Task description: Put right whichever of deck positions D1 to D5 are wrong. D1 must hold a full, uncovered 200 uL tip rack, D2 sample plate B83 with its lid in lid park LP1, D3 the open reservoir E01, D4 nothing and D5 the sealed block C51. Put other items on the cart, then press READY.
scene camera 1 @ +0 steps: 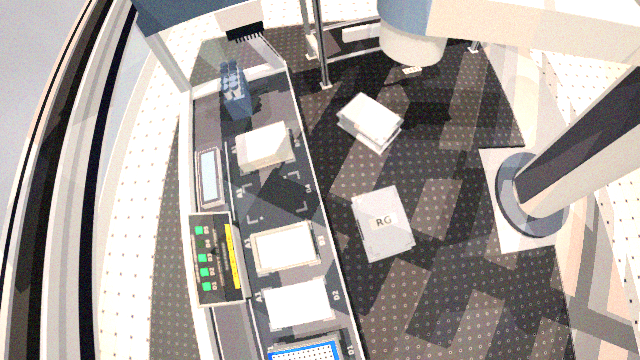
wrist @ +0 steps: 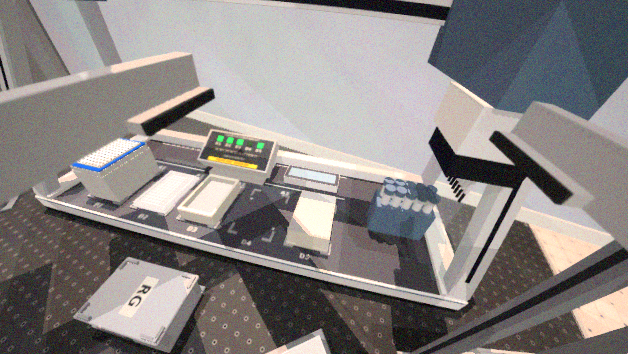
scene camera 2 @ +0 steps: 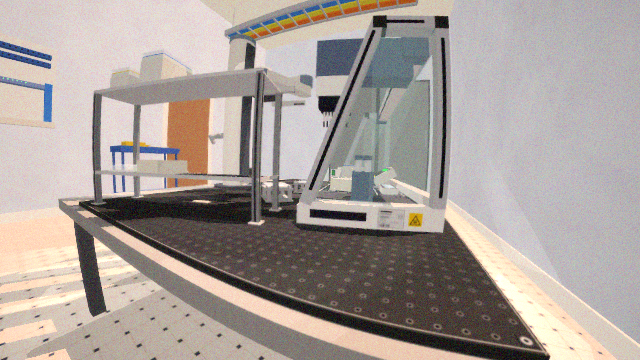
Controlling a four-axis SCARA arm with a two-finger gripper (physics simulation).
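Seen in the pictures: gripper, fingertip midpoint: [scene camera 1: 326, 8] [wrist: 350, 95] [scene camera 2: 300, 96]; arm's base, origin of the base link: [scene camera 1: 531, 194] [scene camera 2: 235, 187].
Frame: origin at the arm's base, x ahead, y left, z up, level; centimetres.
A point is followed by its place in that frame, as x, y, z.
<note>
My gripper [wrist: 350, 95] {54.0, -21.3, 40.7} is open and empty, its fingers wide apart above the deck in the wrist view. A blue-topped, uncovered tip rack [scene camera 1: 304, 353] {61.7, 31.0, 15.5} [wrist: 110, 154] {61.1, 32.3, 15.6} stands on D1. A flat white plate [scene camera 1: 298, 303] {63.9, 21.6, 7.2} [wrist: 166, 192] {63.1, 20.7, 7.2} is on D2, an open reservoir [scene camera 1: 285, 246] {66.3, 9.3, 7.3} [wrist: 210, 196] {67.0, 10.4, 7.3} on D3. D4 holds no item. A pale block [scene camera 1: 265, 147] {70.7, -13.1, 10.3} [wrist: 314, 217] {70.4, -15.2, 10.4} sits on D5; its label is unreadable. A stand with a white top [scene camera 1: 371, 119] {45.3, -21.0, 7.1} [wrist: 306, 347] {50.7, -22.8, 7.1} is outside the deck; its label is not visible. The cart [scene camera 1: 322, 50] {56.1, -38.1, 16.3} [scene camera 2: 257, 150] {61.2, -53.2, 17.9} has two shelves. READY does not show.
A grey stand marked RG [scene camera 1: 383, 222] {45.4, 5.0, 6.3} [wrist: 140, 302] {44.6, 3.7, 6.3} is beside the deck. A blue tube rack [scene camera 1: 237, 100] {78.3, -26.1, 13.4} [wrist: 400, 220] {77.5, -32.1, 11.0} stands past D5. The status panel [scene camera 1: 215, 257] {80.2, 12.6, 12.4} [wrist: 239, 151] {80.4, 11.7, 12.3} shows green for D1, D2, D3 and D5. Boxes [scene camera 2: 162, 66] {31.0, -60.5, 41.5} [scene camera 2: 162, 166] {30.5, -58.8, 13.6} stand on both cart shelves.
</note>
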